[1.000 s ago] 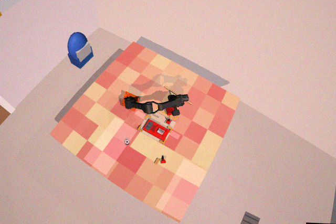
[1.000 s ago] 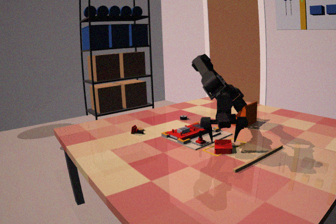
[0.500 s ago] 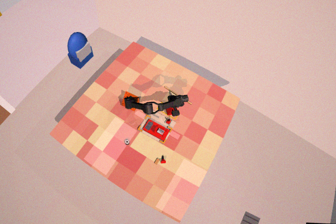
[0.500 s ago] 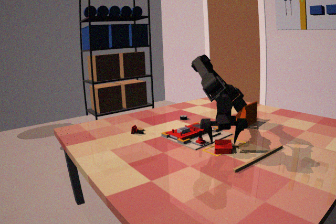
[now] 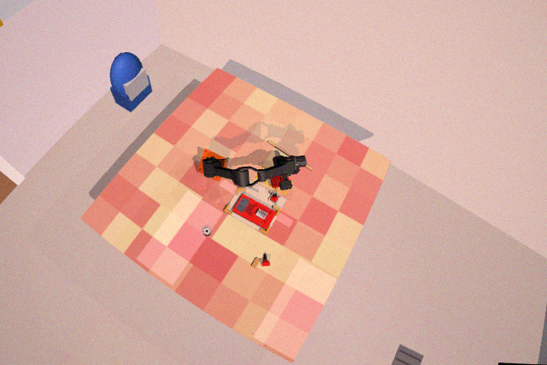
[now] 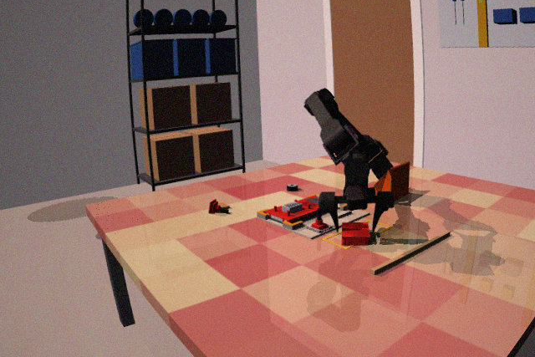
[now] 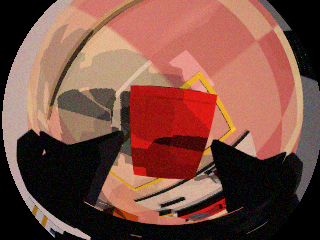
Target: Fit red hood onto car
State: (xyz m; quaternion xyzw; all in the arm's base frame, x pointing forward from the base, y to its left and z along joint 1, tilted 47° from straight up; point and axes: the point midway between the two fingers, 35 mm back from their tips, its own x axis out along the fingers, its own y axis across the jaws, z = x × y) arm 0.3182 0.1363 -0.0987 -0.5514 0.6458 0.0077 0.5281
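My gripper tip is now right at the red hood. The rest, counted from my gripper tip: grey engine block: 30 mm ahead, 220 mm to the right, 10 mm above; long thin bar: 40 mm behind, 170 mm to the left, 10 mm below; grey wheel: 140 mm behind, 460 mm to the right, 10 mm below.
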